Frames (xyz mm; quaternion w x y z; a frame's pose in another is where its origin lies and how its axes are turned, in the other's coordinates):
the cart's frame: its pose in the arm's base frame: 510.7 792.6 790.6 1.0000 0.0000 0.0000 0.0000
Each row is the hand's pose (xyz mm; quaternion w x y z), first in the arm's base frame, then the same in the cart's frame.
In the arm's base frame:
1: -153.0 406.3 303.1 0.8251 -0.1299 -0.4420 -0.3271
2: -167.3 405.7 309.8 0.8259 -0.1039 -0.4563 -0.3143
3: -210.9 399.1 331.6 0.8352 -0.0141 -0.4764 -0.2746
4: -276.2 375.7 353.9 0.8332 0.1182 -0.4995 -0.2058
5: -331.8 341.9 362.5 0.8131 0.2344 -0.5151 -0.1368
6: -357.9 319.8 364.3 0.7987 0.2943 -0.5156 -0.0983
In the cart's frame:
1: -663.7 -386.3 -487.5 0.8251 -0.1299 -0.4420 -0.3271
2: -678.0 -386.9 -480.8 0.8259 -0.1039 -0.4563 -0.3143
3: -721.6 -393.5 -459.0 0.8351 -0.0141 -0.4764 -0.2746
4: -786.9 -416.9 -436.7 0.8332 0.1182 -0.4995 -0.2058
5: -842.5 -450.7 -428.1 0.8131 0.2344 -0.5151 -0.1368
6: -868.6 -472.8 -426.3 0.7987 0.2943 -0.5156 -0.0983

